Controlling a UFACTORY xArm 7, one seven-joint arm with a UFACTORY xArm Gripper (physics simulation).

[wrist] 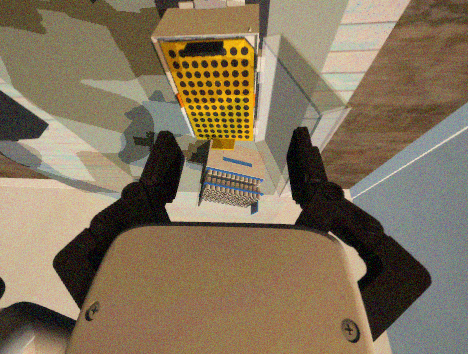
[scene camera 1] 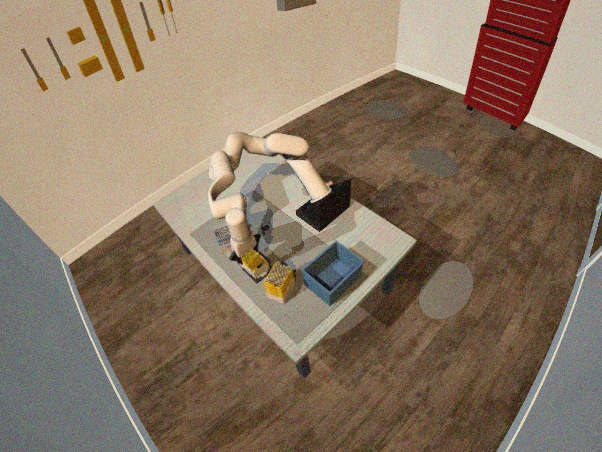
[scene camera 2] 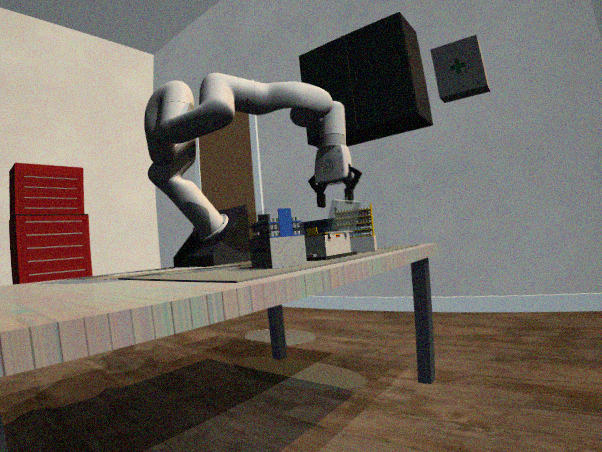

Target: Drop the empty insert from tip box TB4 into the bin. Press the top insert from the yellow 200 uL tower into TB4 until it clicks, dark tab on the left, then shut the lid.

Labels:
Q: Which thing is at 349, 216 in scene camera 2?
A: A clear lid.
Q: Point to a blue-trimmed tip tower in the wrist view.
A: At 232, 182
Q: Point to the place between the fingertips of my gripper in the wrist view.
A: At 232, 143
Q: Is my gripper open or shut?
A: Open.

